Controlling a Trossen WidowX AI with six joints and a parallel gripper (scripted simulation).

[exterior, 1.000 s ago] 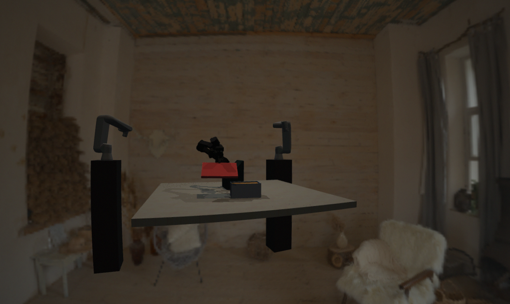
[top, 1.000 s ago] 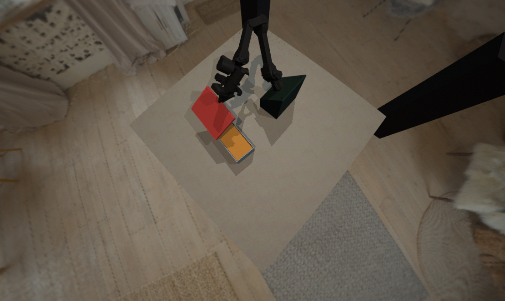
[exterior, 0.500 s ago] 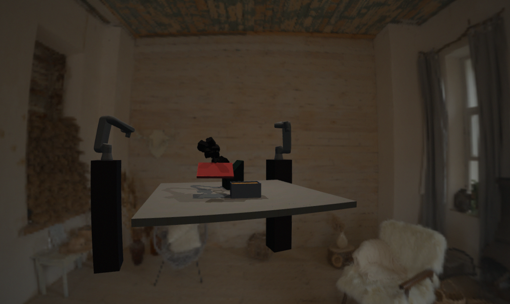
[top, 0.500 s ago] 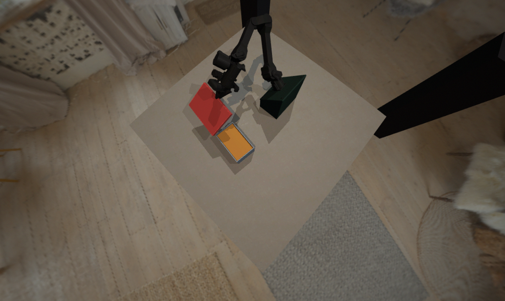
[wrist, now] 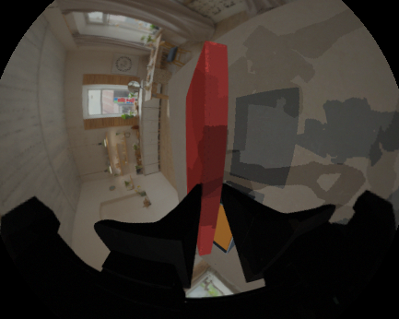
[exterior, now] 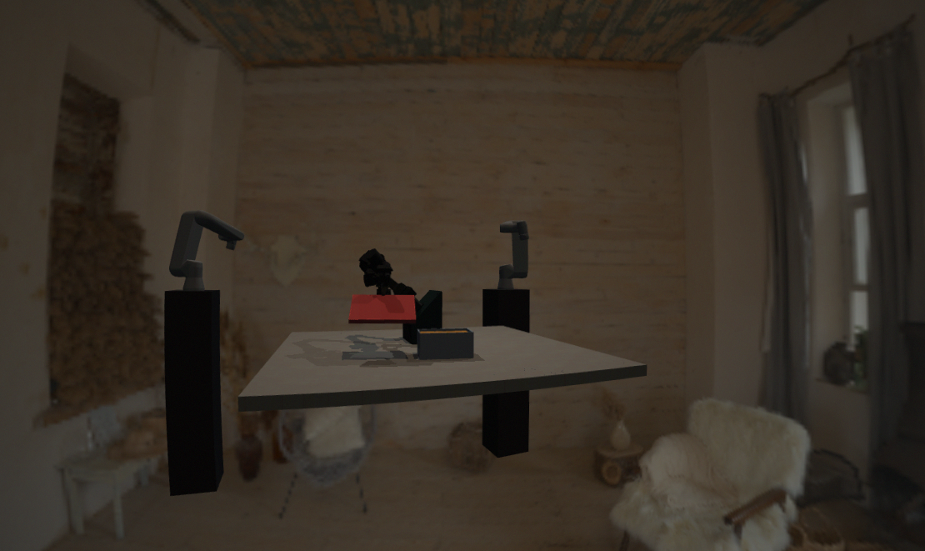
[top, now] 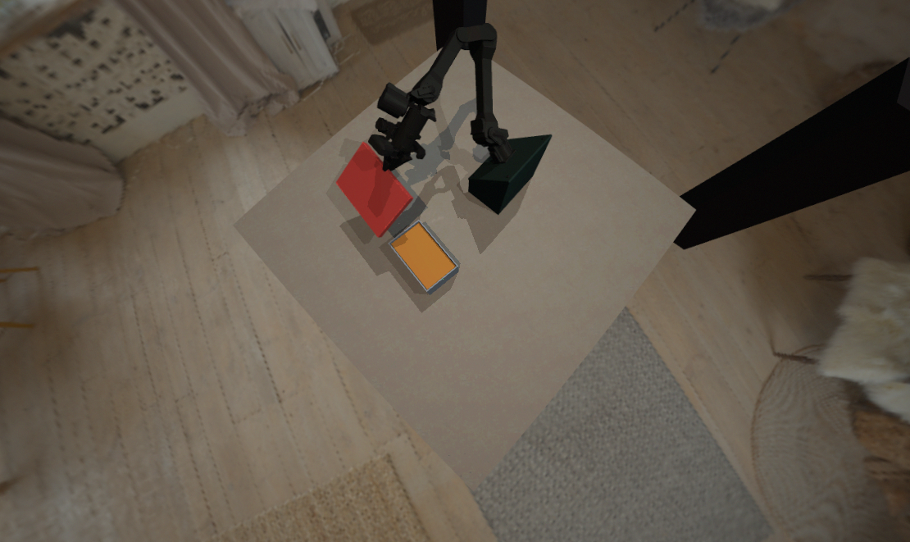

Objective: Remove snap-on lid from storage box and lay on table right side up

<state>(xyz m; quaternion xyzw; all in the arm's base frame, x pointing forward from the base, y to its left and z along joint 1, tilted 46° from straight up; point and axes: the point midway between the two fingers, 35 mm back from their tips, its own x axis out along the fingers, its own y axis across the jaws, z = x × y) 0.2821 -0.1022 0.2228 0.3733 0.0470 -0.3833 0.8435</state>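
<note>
My gripper tip is 7 cm short of the red lid, 4 cm above it and 2 cm to the left of it. The rest, counted from my gripper tip: storage box 22 cm to the left, 18 cm below, 12 cm ahead.
</note>
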